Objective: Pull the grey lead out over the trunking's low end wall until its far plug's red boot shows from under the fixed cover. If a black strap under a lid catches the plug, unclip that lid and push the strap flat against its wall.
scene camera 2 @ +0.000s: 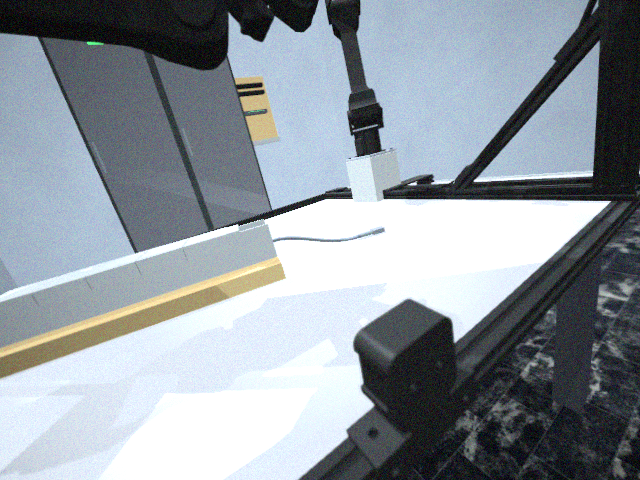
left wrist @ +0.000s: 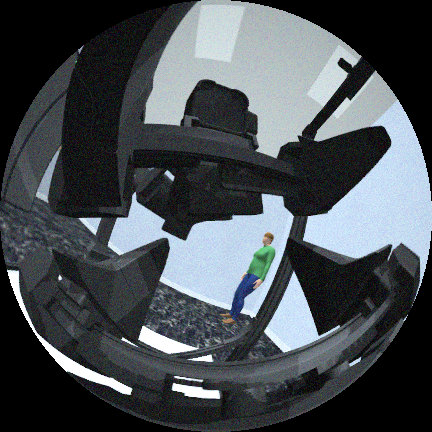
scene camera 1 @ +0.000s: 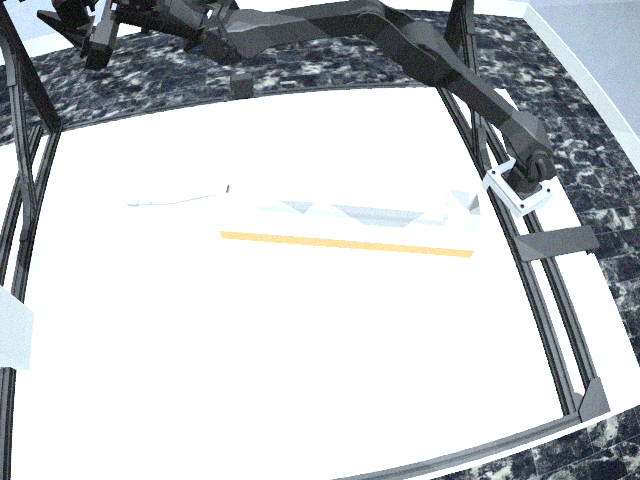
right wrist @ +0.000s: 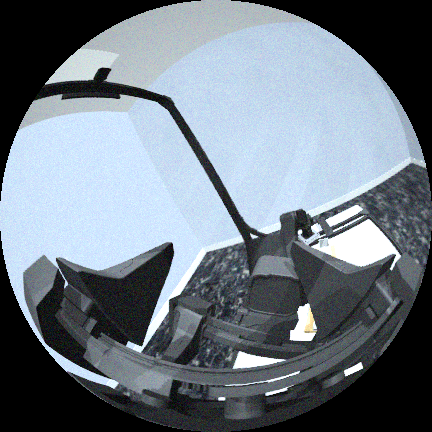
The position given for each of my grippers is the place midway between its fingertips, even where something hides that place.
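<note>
My left gripper (left wrist: 229, 244) is open and holds nothing. As for my right gripper (right wrist: 234, 248), it is open as well, with nothing in its grip.
</note>
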